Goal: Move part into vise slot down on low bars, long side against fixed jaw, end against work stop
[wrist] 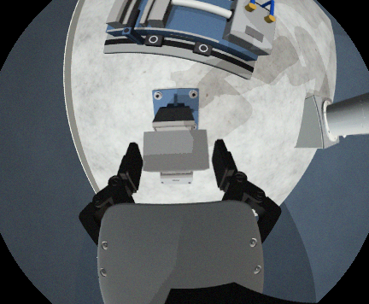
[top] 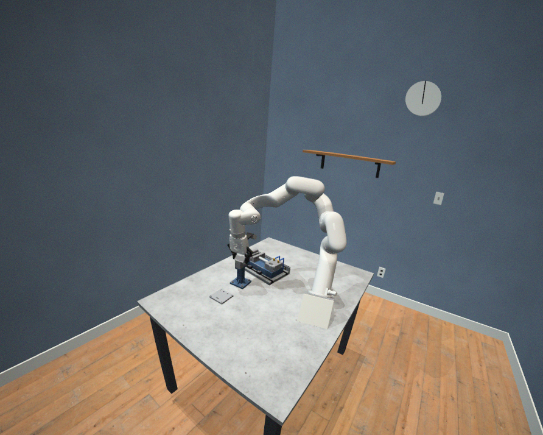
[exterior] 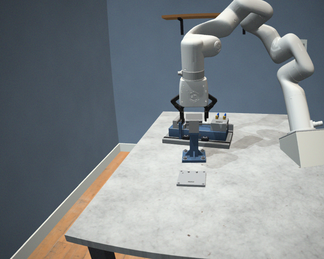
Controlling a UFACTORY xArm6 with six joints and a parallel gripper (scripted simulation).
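The part lies 1 cm below my hand. From my hand the other things lie so: cylinder rod: 20 cm to the right, 9 cm below, 1 cm ahead; work stop post: 13 cm to the right, 11 cm below, 10 cm ahead; work stop: 15 cm to the right, 10 cm ahead, 8 cm below.
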